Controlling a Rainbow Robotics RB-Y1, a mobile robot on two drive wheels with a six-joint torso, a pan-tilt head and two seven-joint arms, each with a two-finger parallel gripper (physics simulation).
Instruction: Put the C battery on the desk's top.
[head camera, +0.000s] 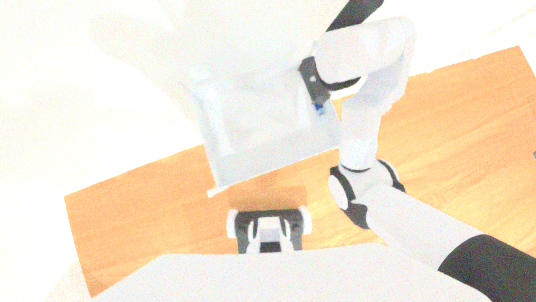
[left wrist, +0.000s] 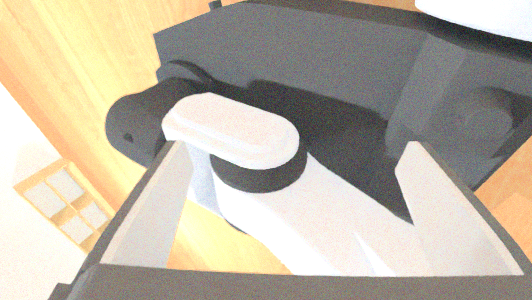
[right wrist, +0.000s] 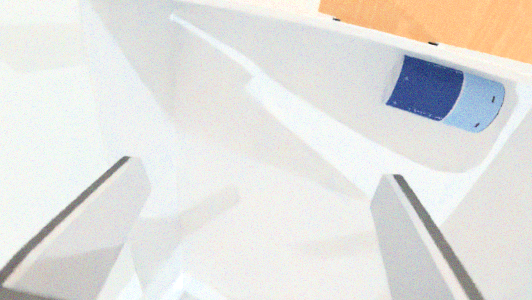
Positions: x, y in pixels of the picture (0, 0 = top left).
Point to my right gripper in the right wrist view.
At 257, 182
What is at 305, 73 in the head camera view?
My right gripper.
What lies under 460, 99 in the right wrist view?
A C battery.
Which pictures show my left gripper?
The left wrist view only.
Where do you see a white wheeled cart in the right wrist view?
264, 138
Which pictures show the white wheeled cart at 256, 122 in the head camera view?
The head camera view and the right wrist view only.
